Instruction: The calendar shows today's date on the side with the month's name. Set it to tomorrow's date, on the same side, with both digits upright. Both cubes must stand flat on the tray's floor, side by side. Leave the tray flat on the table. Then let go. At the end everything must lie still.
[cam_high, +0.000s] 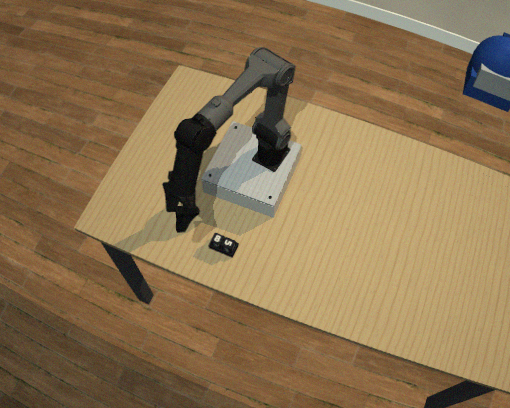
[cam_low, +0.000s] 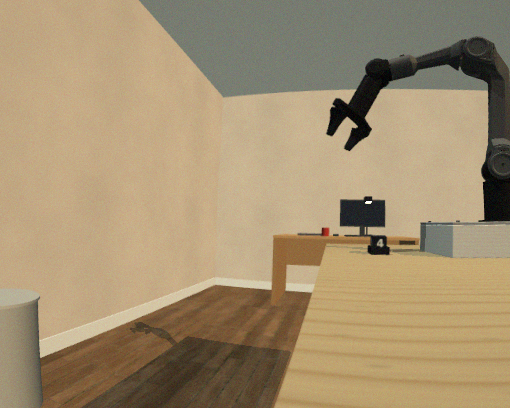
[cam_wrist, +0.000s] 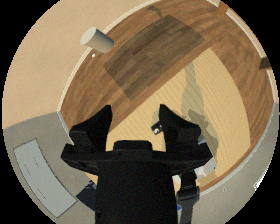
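Right now my hand is 10 cm past the black calendar cube, 6 cm to the right of it and 26 cm above it. Round my hand: calendar tray: 10 cm behind, 5 cm to the left, 28 cm below.
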